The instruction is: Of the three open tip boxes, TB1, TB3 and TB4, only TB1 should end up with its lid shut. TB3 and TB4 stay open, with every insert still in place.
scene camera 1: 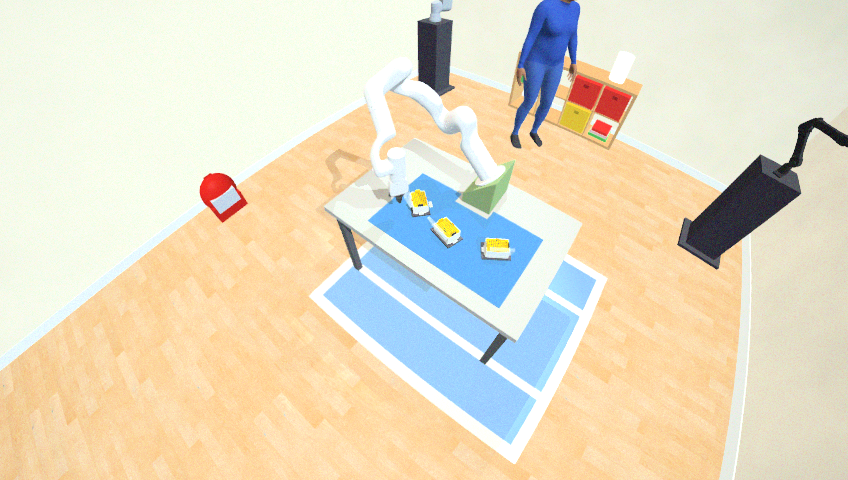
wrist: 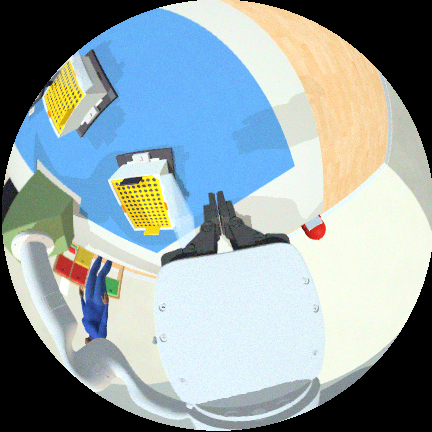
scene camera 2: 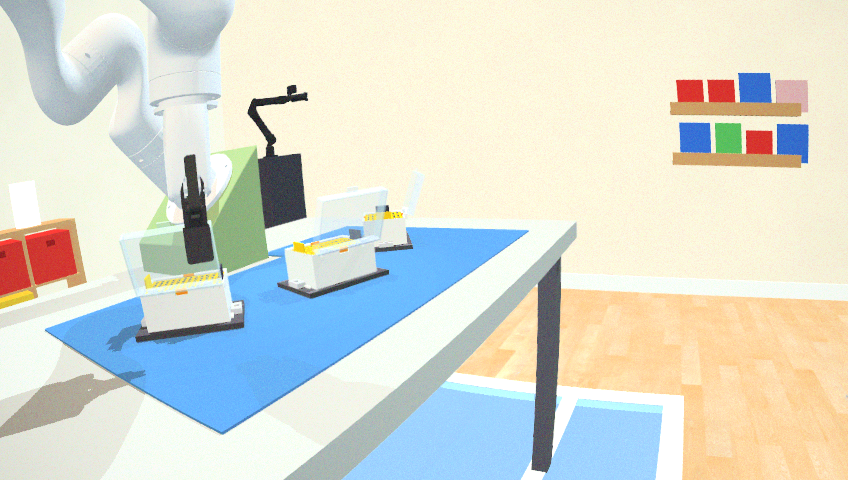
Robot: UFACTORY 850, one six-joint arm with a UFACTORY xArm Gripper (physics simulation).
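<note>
Three white tip boxes with yellow inserts stand open on dark bases; no TB labels are readable. The box nearest my gripper (scene camera 1: 420,209) (scene camera 2: 187,312) (wrist: 216,200) has its clear lid (scene camera 2: 133,252) (wrist: 181,215) raised on the gripper's side. The middle box (scene camera 1: 447,230) (scene camera 2: 330,268) (wrist: 90,106) has a raised lid (scene camera 2: 351,208). The farthest box (scene camera 1: 496,253) (scene camera 2: 390,236) has its lid (scene camera 2: 414,193) raised too. My gripper (scene camera 1: 399,200) (scene camera 2: 199,259) (wrist: 216,200) is shut and empty, beside the nearest lid, above table height. Contact with that lid cannot be told.
The boxes stand on a blue mat (scene camera 1: 499,291) (scene camera 2: 333,321) (wrist: 200,75) on the pale table (scene camera 1: 535,297). The green wedge mount (scene camera 1: 495,190) (scene camera 2: 245,208) (wrist: 37,200) of the arm stands behind the mat. A person in blue (scene camera 1: 550,35) (wrist: 95,312) stands beyond the table.
</note>
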